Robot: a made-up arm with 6 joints.
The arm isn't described. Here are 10 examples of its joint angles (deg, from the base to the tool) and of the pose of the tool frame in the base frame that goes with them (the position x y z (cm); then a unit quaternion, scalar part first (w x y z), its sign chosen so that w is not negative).
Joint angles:
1: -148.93 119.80 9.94 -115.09 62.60 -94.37
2: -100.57 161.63 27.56 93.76 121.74 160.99
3: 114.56 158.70 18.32 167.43 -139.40 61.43
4: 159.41 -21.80 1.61 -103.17 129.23 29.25
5: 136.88 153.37 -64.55 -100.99 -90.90 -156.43
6: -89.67 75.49 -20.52 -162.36 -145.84 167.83
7: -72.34 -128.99 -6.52 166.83 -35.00 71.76
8: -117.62 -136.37 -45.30 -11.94 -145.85 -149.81
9: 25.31 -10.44 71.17 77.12 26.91 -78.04
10: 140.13 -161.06 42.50 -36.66 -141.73 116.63
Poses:
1: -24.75 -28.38 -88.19 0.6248 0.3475 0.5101 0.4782
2: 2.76 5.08 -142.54 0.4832 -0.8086 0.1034 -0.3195
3: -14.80 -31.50 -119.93 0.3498 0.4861 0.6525 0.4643
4: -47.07 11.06 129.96 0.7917 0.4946 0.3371 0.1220
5: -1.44 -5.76 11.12 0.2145 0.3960 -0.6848 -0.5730
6: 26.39 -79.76 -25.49 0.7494 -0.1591 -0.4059 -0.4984
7: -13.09 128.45 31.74 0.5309 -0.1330 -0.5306 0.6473
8: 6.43 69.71 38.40 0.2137 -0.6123 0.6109 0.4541
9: -26.77 -19.37 211.68 0.6475 0.0084 -0.6883 0.3269
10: 100.94 -55.87 -82.57 0.4256 -0.0191 -0.9045 0.0183
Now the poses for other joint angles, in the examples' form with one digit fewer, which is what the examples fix.
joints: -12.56 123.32 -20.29 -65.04 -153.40 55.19
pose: 0.8 -11.9 -53.7 0.360 -0.843 -0.279 -0.286
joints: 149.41 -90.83 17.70 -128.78 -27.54 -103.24
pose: 82.1 -68.3 111.6 0.729 0.341 -0.578 -0.137
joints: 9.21 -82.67 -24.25 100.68 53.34 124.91
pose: -79.0 -7.7 125.3 0.476 0.654 0.267 0.524
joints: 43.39 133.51 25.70 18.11 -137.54 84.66
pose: 58.2 19.4 -119.2 0.657 0.008 -0.687 -0.309
